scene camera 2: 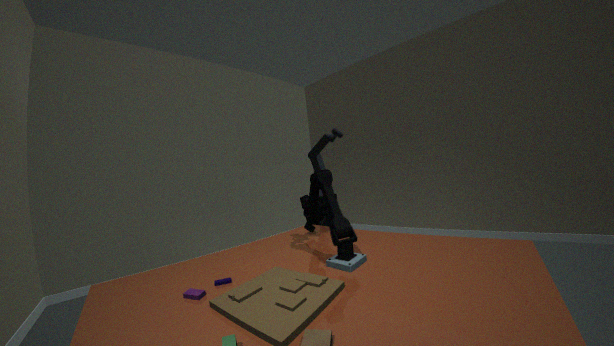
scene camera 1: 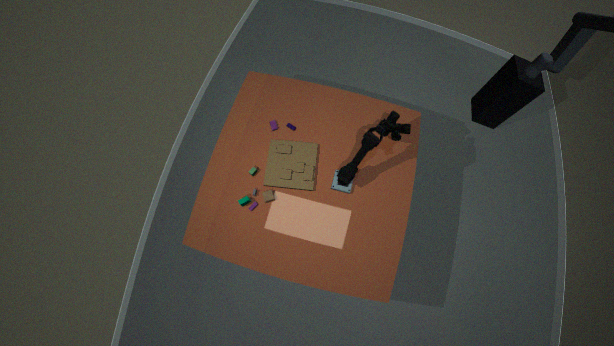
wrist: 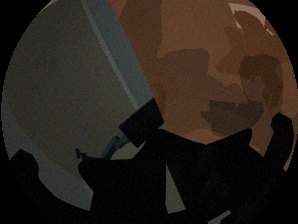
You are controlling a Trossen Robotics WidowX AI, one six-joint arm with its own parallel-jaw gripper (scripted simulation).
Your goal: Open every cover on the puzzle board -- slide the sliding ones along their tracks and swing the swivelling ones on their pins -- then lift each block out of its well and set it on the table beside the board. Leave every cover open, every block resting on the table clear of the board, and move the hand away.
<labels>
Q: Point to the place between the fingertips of the gripper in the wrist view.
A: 157, 133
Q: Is the gripper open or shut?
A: Shut.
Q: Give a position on a tan puzzle board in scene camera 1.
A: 304, 152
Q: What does the gripper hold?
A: Nothing.
</labels>
